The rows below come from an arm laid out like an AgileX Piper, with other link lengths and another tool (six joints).
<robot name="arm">
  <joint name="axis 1" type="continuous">
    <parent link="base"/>
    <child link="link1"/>
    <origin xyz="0 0 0.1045"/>
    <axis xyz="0 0 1"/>
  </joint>
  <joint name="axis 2" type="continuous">
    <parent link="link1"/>
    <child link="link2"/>
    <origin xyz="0 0 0" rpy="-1.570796 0 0"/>
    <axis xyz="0 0 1"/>
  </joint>
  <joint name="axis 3" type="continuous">
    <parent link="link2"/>
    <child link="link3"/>
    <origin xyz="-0.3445 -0.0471 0"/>
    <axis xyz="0 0 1"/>
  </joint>
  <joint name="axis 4" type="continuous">
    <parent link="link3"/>
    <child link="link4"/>
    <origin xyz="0.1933 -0.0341 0" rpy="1.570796 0 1.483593"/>
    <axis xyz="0 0 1"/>
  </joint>
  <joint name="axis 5" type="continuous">
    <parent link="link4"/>
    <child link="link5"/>
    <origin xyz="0 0 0" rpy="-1.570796 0 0"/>
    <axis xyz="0 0 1"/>
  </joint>
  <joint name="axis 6" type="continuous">
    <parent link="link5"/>
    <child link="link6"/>
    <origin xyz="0 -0.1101 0" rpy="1.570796 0 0"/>
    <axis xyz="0 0 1"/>
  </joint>
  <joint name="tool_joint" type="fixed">
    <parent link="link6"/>
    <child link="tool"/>
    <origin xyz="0.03 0.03 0.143" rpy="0 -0.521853 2.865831"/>
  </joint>
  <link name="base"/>
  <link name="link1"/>
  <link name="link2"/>
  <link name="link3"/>
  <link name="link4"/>
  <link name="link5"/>
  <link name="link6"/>
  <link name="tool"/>
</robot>
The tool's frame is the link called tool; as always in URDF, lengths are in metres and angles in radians. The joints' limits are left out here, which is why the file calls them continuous.
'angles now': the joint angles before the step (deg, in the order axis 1, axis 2, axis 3, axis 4, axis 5, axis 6). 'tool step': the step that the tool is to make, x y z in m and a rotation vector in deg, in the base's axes. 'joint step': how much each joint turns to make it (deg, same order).
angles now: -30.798 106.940 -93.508 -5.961 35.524 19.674
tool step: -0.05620 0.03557 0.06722 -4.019 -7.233 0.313
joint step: 0.000 -15.976 12.186 0.021 -4.492 0.231
